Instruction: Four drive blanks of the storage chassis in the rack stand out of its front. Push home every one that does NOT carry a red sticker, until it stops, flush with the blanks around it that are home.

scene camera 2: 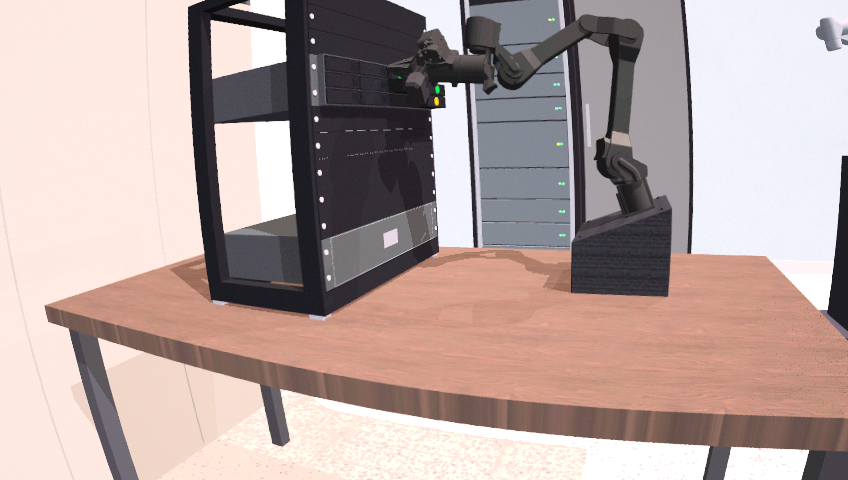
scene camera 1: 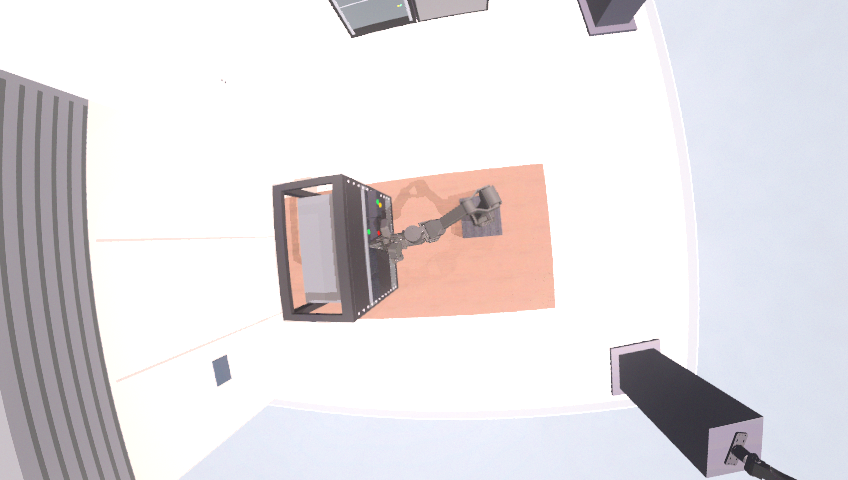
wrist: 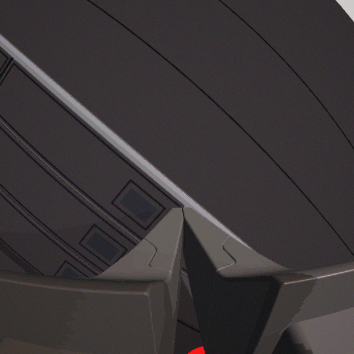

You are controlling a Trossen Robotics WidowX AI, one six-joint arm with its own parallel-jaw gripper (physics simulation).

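Seen in the pictures: gripper, fingertip midpoint: (scene camera 2: 387, 68) (scene camera 1: 369, 245) (wrist: 180, 216); arm's base, origin of the base link: (scene camera 2: 640, 210) (scene camera 1: 488, 215).
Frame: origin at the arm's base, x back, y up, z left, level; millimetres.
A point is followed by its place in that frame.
Observation:
The storage chassis (scene camera 1: 368, 261) @(x -499, y 305, z 113 mm) (scene camera 2: 320, 80) @(x -518, y 260, z 274 mm) (wrist: 100, 121) @(x -510, y 305, z 110 mm) sits high in the black rack (scene camera 1: 349, 267) @(x -512, y 451, z 117 mm) (scene camera 2: 300, 178) @(x -551, y 99, z 302 mm). At its far right end, two blanks stand out, one with a green sticker (scene camera 1: 377, 201) @(x -439, y 263, z -116 mm) (scene camera 2: 437, 89) @(x -439, y 261, z -114 mm), the one below with a yellow sticker (scene camera 1: 380, 205) @(x -440, y 230, z -103 mm) (scene camera 2: 436, 101) @(x -440, y 232, z -104 mm). Another green sticker (scene camera 1: 368, 231) @(x -486, y 290, z -2 mm) (scene camera 2: 399, 77) @(x -484, y 283, z 2 mm) is beside the fingers. A red sticker (scene camera 1: 379, 233) @(x -452, y 260, z 11 mm) (wrist: 198, 350) @(x -455, y 264, z 17 mm) is low by the fingers; the gripper hides it in scene camera 2. My gripper (scene camera 1: 371, 244) @(x -489, y 299, z 53 mm) (scene camera 2: 389, 67) @(x -489, y 299, z 53 mm) (wrist: 180, 216) @(x -489, y 299, z 53 mm) is shut and empty, its tips at the chassis's upper edge, over the top row. Contact is unclear.
Flat dark panels (scene camera 2: 374, 178) @(x -509, y 78, z 103 mm) (wrist: 210, 60) @(x -507, y 365, z 89 mm) fill the rack front above and below the chassis. A grey unit (scene camera 2: 357, 252) @(x -516, y -50, z 185 mm) sits at the rack's bottom. The rack and the arm's base block (scene camera 1: 480, 223) (scene camera 2: 620, 264) @(x -43, y -85, z 95 mm) stand on the wooden table (scene camera 1: 505, 273) @(x 57, y -143, z 309 mm) (scene camera 2: 476, 350) @(x -250, y -143, z 371 mm).

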